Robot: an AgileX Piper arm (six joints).
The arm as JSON. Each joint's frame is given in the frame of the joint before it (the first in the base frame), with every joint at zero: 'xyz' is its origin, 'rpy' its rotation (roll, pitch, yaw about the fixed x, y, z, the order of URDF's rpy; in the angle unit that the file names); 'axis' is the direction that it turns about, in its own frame. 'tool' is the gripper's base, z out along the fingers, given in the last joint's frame.
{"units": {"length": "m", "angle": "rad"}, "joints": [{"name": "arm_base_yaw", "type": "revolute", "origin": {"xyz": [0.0, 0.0, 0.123], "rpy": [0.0, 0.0, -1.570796]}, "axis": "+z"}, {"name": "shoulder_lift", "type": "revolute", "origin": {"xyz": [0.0, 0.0, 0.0], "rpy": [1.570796, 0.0, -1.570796]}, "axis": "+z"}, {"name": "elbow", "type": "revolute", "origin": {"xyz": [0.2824, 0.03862, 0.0], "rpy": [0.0, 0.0, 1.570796]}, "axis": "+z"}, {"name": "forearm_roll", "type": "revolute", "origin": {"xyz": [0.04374, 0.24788, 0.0], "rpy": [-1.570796, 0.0, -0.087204]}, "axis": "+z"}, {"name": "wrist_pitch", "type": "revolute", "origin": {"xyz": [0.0, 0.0, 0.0], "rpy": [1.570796, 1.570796, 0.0]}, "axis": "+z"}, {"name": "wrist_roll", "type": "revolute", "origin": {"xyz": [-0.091, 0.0, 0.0], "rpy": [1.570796, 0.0, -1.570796]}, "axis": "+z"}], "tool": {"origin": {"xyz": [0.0, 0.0, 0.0], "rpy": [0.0, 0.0, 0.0]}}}
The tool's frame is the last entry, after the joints.
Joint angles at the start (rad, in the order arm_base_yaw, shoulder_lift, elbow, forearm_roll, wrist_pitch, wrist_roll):
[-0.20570, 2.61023, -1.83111, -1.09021, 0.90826, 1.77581]
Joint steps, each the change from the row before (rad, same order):
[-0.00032, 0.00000, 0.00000, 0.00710, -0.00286, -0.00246]
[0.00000, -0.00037, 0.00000, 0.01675, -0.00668, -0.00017]
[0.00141, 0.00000, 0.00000, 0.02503, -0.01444, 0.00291]
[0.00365, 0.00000, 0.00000, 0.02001, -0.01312, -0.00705]
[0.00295, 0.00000, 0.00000, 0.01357, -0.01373, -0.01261]
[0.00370, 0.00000, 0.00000, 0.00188, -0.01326, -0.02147]
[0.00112, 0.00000, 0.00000, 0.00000, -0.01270, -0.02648]
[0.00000, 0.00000, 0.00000, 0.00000, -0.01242, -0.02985]
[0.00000, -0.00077, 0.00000, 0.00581, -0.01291, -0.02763]
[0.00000, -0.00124, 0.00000, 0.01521, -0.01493, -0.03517]
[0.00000, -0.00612, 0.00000, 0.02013, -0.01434, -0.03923]
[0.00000, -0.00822, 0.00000, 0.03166, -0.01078, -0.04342]
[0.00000, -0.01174, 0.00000, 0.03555, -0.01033, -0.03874]
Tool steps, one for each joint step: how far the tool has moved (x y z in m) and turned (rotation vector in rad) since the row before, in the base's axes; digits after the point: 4 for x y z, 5 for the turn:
[-0.0001, 0.0002, -0.0004, 0.00643, -0.00095, -0.00124]
[0.0000, 0.0009, -0.0008, 0.01555, -0.00676, -0.00604]
[0.0006, 0.0022, -0.0015, 0.02554, -0.01462, -0.00691]
[0.0010, 0.0030, -0.0012, 0.02005, -0.00625, 0.00458]
[0.0012, 0.0025, -0.0009, 0.01470, -0.00206, 0.01240]
[0.0016, 0.0023, -0.0003, 0.00441, 0.00581, 0.02681]
[0.0012, 0.0010, -0.0002, 0.00181, 0.00966, 0.02880]
[0.0010, 0.0005, -0.0002, 0.00089, 0.01193, 0.03004]
[0.0010, 0.0007, -0.0001, 0.00535, 0.00833, 0.02511]
[0.0009, 0.0012, -0.0002, 0.01160, 0.00965, 0.02620]
[0.0012, 0.0013, 0.0020, 0.01293, 0.00639, 0.02605]
[0.0009, 0.0016, 0.0027, 0.01862, 0.00665, 0.02020]
[0.0011, 0.0017, 0.0044, 0.02127, -0.00096, 0.01454]

